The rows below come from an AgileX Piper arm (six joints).
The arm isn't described. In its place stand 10 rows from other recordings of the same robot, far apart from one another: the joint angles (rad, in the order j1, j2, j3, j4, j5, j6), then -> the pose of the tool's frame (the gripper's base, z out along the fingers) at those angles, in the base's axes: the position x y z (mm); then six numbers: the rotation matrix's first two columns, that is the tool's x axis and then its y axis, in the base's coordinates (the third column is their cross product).
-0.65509 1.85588 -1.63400 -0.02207 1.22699 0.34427 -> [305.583 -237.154 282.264 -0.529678 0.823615 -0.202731 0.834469 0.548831 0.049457]
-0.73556 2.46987 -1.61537 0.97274 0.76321 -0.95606 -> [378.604 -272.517 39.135 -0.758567 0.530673 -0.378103 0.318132 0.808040 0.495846]
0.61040 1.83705 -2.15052 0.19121 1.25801 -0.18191 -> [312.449 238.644 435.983 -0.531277 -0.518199 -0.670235 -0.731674 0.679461 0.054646]
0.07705 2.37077 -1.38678 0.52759 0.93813 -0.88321 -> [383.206 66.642 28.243 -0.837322 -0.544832 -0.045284 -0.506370 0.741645 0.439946]
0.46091 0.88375 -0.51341 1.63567 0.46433 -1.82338 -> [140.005 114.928 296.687 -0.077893 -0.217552 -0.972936 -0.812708 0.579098 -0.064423]
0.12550 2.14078 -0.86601 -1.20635 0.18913 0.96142 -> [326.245 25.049 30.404 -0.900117 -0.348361 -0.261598 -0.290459 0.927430 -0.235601]
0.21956 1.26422 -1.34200 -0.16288 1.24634 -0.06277 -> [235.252 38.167 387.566 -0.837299 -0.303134 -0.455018 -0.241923 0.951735 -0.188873]
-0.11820 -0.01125 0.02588 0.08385 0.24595 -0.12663 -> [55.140 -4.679 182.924 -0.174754 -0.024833 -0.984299 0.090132 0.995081 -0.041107]
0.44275 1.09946 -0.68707 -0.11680 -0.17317 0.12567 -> [216.728 104.783 318.984 -0.142586 -0.055876 -0.988204 -0.444784 0.895536 0.013541]
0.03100 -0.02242 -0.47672 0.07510 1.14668 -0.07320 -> [-9.727 5.924 264.163 -0.526092 -0.058470 -0.848415 -0.111176 0.993801 0.000450]
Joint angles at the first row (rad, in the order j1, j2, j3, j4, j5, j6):
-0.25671 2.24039 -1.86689 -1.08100 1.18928 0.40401
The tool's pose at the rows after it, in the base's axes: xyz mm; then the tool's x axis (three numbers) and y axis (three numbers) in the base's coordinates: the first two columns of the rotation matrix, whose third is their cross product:
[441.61 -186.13 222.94 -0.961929 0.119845 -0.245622 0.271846 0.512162 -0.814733]
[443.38 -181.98 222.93 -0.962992 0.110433 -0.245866 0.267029 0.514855 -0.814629]
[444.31 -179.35 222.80 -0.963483 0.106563 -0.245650 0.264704 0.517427 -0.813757]
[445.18 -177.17 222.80 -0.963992 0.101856 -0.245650 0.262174 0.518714 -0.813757]
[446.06 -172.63 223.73 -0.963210 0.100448 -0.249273 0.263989 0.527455 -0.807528]
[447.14 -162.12 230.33 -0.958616 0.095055 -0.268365 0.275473 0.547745 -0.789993]
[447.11 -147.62 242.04 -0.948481 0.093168 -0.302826 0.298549 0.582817 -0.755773]
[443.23 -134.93 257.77 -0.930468 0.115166 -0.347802 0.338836 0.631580 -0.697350]
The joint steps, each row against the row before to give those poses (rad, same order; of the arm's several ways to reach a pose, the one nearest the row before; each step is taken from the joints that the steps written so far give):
0.01393 0.00002 -0.00004 0.00181 0.00179 -0.00003
0.00937 0.00000 0.00001 -0.00001 -0.00052 0.00002
0.00575 -0.00003 0.00005 0.00195 0.00088 0.00001
0.00490 -0.00001 0.00002 0.00000 0.00001 0.00002
0.00894 -0.00363 -0.00001 0.01132 0.00220 0.00000
0.02001 -0.01800 -0.00004 0.02694 0.00158 -0.00002
0.02588 -0.03222 -0.00001 0.04820 0.00001 0.00001
0.01773 -0.04533 0.00004 0.07712 0.00227 -0.00001

